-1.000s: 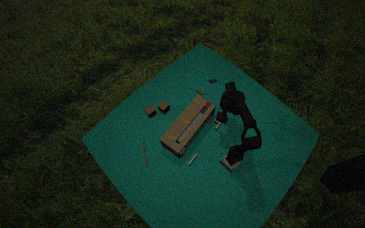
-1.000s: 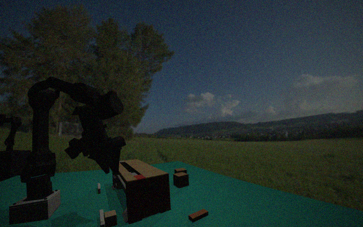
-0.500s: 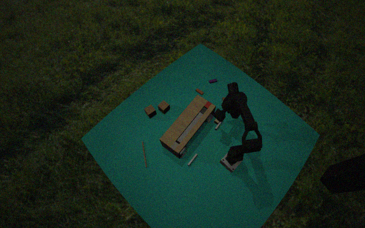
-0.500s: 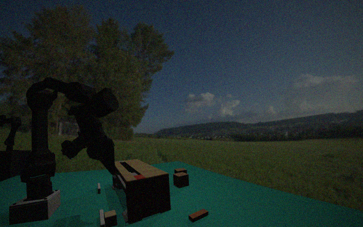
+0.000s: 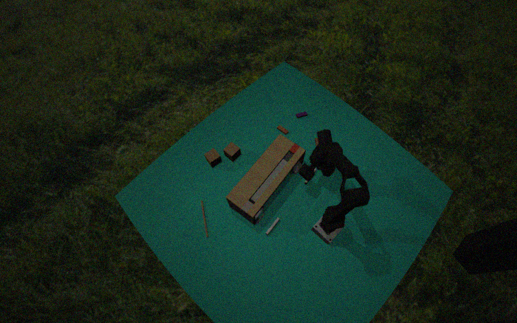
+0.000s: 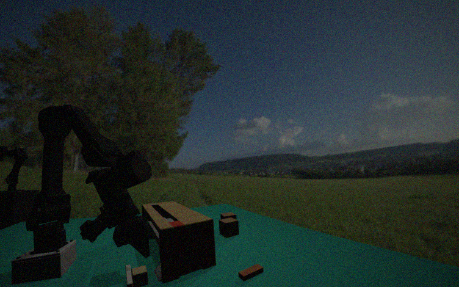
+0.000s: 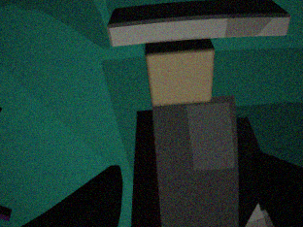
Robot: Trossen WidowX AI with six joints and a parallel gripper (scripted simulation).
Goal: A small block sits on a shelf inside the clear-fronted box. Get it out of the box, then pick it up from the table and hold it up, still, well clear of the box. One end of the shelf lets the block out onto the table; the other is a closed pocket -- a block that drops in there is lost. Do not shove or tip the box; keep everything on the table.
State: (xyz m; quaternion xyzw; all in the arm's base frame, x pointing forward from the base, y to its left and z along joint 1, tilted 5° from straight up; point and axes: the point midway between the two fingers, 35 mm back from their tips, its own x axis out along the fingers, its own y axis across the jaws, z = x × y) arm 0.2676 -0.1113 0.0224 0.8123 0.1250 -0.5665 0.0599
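Right now my gripper tip is 20 mm past the tan block and 60 mm above it. The rest, counted from my gripper tip: purple block: 250 mm ahead, 210 mm to the right, 70 mm below; then long brown box: 20 mm ahead, 170 mm to the left, 10 mm below; then thin rod: 90 mm ahead, 520 mm to the left, 70 mm below.
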